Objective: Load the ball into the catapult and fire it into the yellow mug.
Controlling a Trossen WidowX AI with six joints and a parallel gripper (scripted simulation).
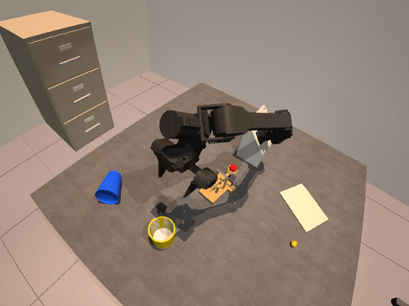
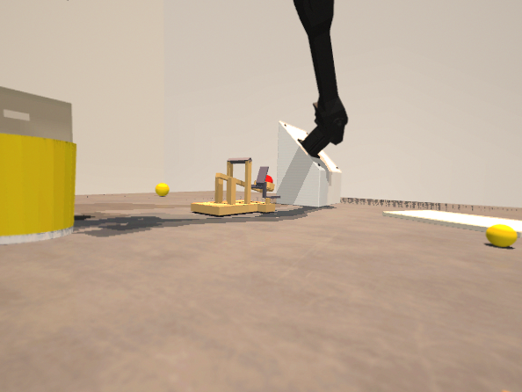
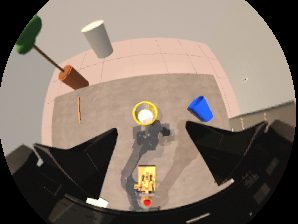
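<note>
Right now the red ball is 36 cm behind my gripper tip, 4 cm to the left of it and 23 cm below it. Also, from my gripper tip: orange stick: 14 cm ahead, 41 cm to the left, 29 cm below; yellow mug: 6 cm ahead, 1 cm to the left, 26 cm below; wooden catapult: 29 cm behind, 5 cm to the left, 24 cm below.
</note>
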